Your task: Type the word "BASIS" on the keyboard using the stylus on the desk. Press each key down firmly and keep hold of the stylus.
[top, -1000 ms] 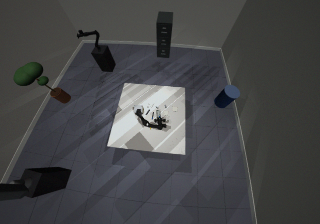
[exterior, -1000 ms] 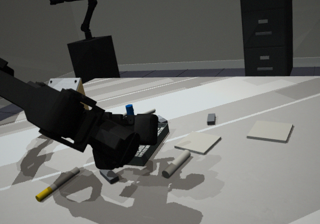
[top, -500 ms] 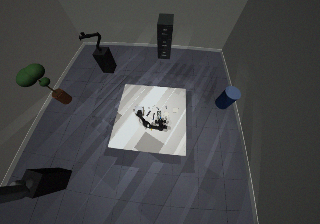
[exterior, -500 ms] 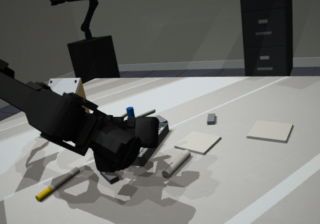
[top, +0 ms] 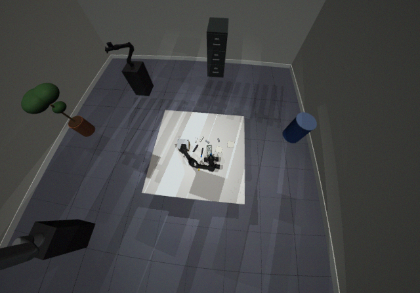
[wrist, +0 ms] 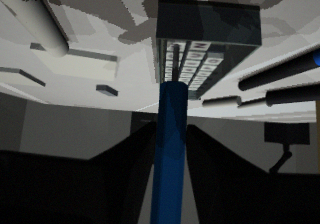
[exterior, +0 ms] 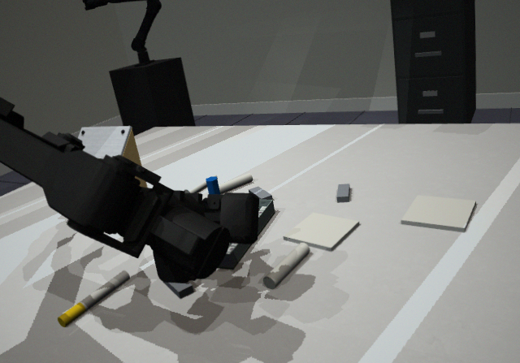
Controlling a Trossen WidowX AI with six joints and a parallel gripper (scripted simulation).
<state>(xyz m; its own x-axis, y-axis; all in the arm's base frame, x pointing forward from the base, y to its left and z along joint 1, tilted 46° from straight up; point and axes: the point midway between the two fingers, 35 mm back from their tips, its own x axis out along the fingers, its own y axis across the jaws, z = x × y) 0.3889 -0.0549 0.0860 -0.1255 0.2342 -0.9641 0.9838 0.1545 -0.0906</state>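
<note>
Now: the blue stylus 20 mm below my gripper tip. The rest, counted from my gripper tip: blue-tipped pen (130 mm behind, 70 mm below, 20 mm to the left); yellow-tipped pen (160 mm to the right, 140 mm behind, 70 mm below); dark cylinder (230 mm behind, 100 mm to the left, 70 mm below).
</note>
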